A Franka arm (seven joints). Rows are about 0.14 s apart.
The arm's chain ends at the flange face. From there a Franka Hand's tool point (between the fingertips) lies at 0.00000 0.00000 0.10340 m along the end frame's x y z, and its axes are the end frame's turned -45 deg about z.
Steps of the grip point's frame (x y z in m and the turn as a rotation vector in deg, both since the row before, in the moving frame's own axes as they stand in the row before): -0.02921 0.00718 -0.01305 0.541 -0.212 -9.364; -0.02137 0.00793 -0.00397 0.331 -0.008 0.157; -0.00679 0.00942 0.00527 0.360 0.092 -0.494; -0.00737 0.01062 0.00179 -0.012 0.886 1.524; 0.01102 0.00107 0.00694 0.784 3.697 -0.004; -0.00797 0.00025 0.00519 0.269 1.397 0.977; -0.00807 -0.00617 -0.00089 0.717 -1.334 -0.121
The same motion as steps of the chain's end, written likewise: -0.01459 0.02607 -0.01304 0.233 -0.532 -9.364; -0.00907 0.02113 -0.00397 0.228 -0.240 0.157; 0.00220 0.01204 0.00527 0.320 -0.190 -0.494; 0.00114 0.01382 0.00180 0.618 0.635 1.524; 0.00483 -0.00132 0.00716 3.169 2.060 -0.004; -0.00692 0.00793 0.00522 1.178 0.798 0.977; -0.00745 0.00055 -0.00085 -0.436 -1.450 -0.121
